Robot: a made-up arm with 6 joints.
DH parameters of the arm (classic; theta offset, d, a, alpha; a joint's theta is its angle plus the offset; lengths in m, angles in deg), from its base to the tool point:
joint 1: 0 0.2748 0 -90
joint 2: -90 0 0.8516 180
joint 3: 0 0 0 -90
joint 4: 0 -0.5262 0 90
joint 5: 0 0.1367 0 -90
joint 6: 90 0 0 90
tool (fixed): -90 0 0 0
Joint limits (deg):
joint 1: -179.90..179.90
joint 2: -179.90..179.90
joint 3: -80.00..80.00
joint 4: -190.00..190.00
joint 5: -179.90..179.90
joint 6: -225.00..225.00
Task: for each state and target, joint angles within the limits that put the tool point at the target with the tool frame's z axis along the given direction. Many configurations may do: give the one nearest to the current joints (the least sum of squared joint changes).
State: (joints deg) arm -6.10 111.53 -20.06 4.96 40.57 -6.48
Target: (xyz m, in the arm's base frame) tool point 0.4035 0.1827 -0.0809 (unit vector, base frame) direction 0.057 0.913 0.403
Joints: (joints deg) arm 40.01 92.52 -57.79 29.04 68.89 36.72
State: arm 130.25 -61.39 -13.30 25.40 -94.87 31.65
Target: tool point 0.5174 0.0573 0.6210 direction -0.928 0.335 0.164
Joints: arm 172.81 -93.86 -51.03 27.16 -125.07 2.95
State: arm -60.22 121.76 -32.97 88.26 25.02 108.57
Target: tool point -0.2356 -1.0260 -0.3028 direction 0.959 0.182 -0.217
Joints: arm -98.71 95.31 15.26 55.49 -15.83 54.72
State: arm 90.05 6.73 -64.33 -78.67 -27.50 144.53
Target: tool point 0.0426 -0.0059 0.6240 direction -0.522 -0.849 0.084
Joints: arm 111.77 -25.24 -62.14 -74.13 -31.80 183.46
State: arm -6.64 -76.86 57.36 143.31 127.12 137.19
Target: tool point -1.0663 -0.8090 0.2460 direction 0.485 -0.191 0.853
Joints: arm 41.20 -103.59 47.03 133.19 140.10 109.12
